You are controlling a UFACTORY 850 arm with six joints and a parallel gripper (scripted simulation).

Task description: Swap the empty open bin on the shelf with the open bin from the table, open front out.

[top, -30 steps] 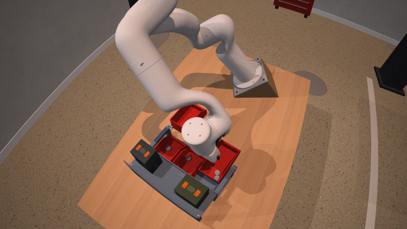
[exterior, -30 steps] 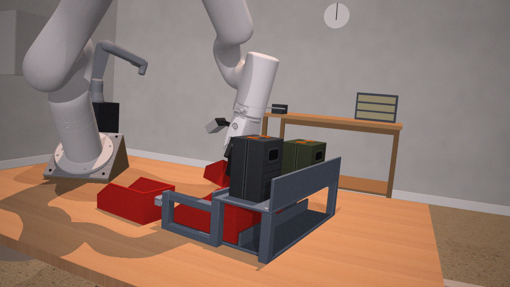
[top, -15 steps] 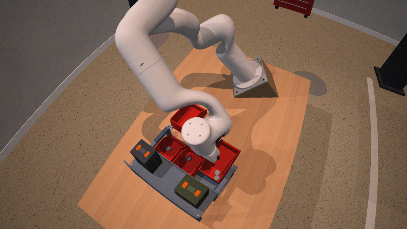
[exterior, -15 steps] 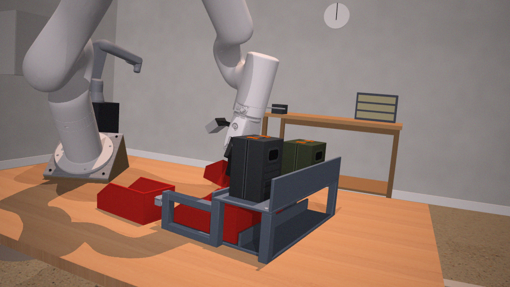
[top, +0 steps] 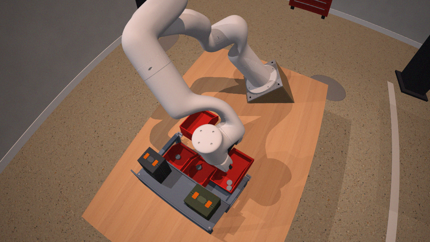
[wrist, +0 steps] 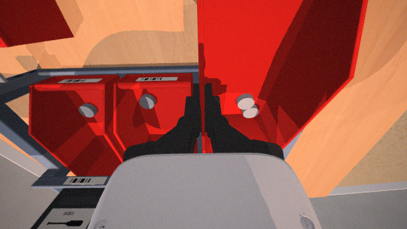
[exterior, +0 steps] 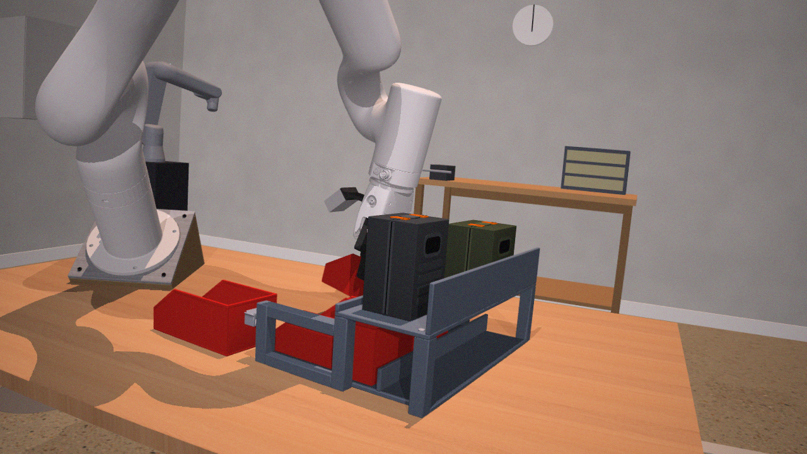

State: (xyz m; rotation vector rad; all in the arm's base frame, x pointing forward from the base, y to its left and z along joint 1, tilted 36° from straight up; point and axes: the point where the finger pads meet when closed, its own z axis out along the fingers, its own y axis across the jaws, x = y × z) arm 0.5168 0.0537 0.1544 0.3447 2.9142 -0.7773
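Right now the shelf front lip is 9 cm below my hand, 6 cm to the right of it and 3 cm behind it. The rest, counted from my hand: grey back panel 23 cm ahead, 13 cm to the right, 3 cm above; black case 22 cm to the right, 13 cm ahead, 6 cm above; green case 19 cm ahead, 5 cm above.
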